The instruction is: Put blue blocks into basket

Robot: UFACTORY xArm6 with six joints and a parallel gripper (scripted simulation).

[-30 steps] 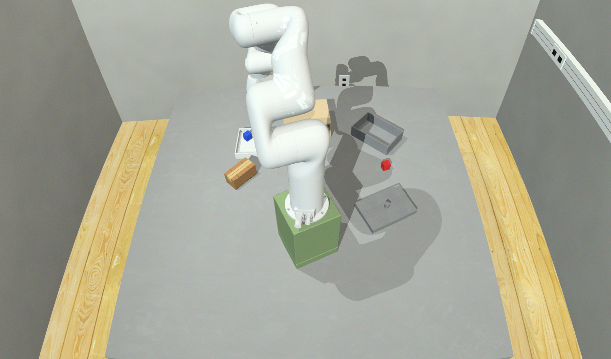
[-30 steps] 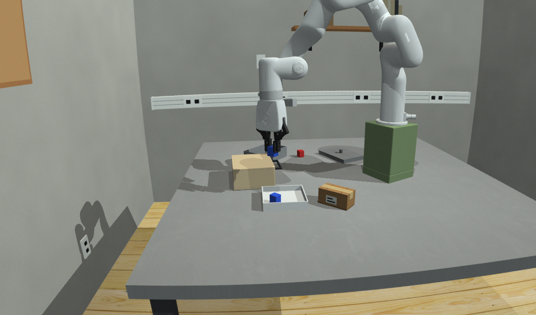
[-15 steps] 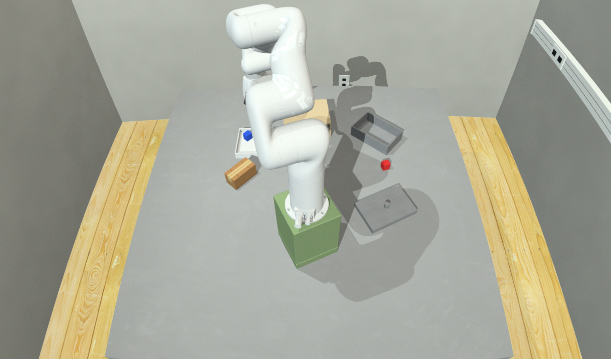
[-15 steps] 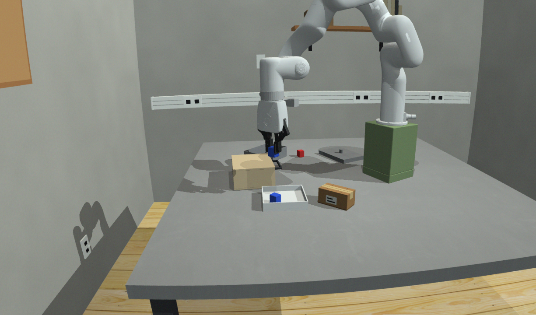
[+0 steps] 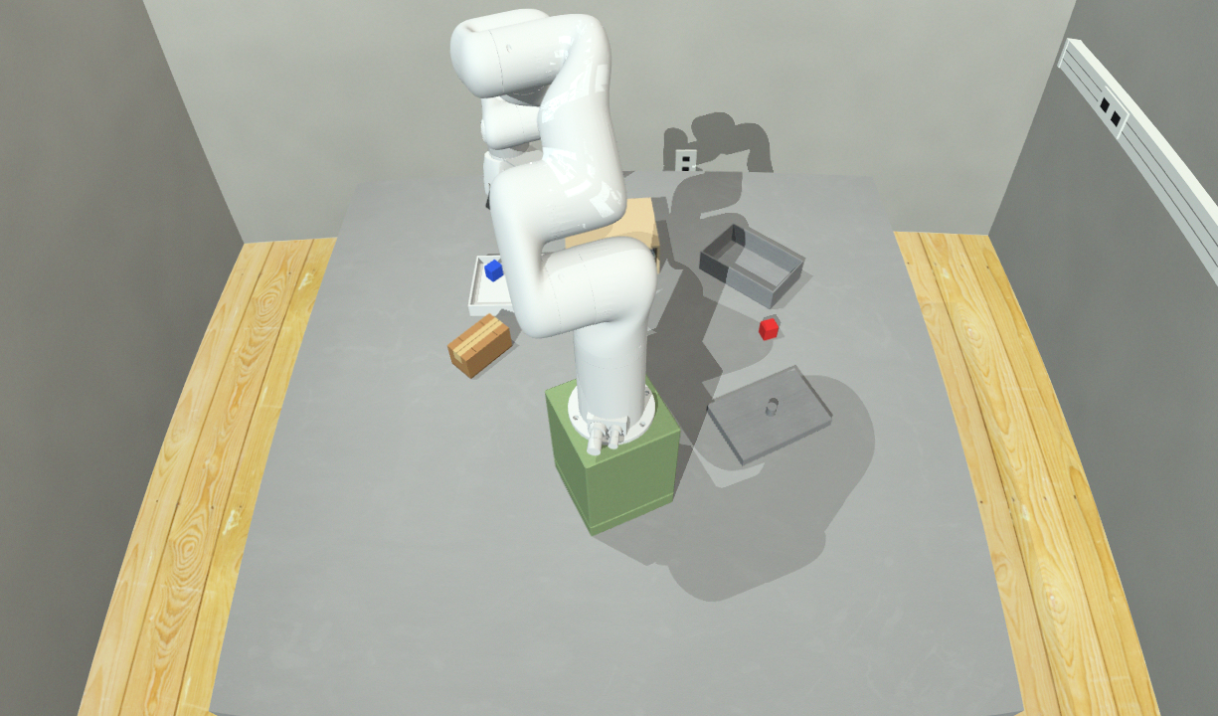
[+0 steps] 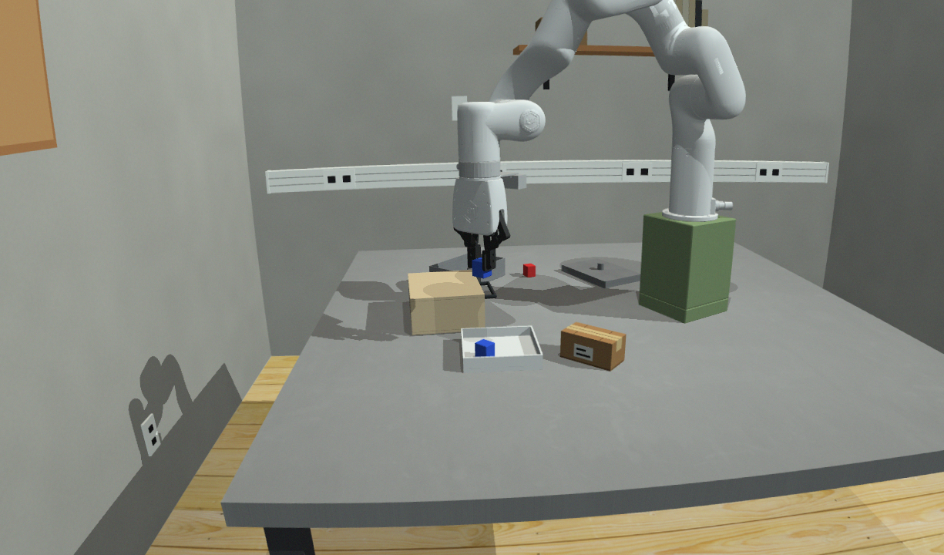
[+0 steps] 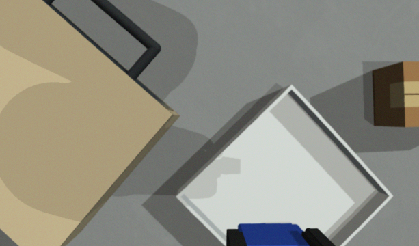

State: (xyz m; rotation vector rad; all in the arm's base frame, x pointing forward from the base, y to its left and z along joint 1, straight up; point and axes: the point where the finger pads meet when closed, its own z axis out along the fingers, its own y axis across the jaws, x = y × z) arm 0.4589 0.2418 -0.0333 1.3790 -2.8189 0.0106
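Right now my hand is 30 mm past the white basket, 30 mm to the right of it and 170 mm above it. From my hand the other things lie so: light wooden cabinet: 90 mm ahead, 170 mm to the right, 150 mm below; then brown cardboard box: 210 mm behind, 50 mm to the left, 150 mm below; then dark metal box: 70 mm ahead, 460 mm to the right, 160 mm below.
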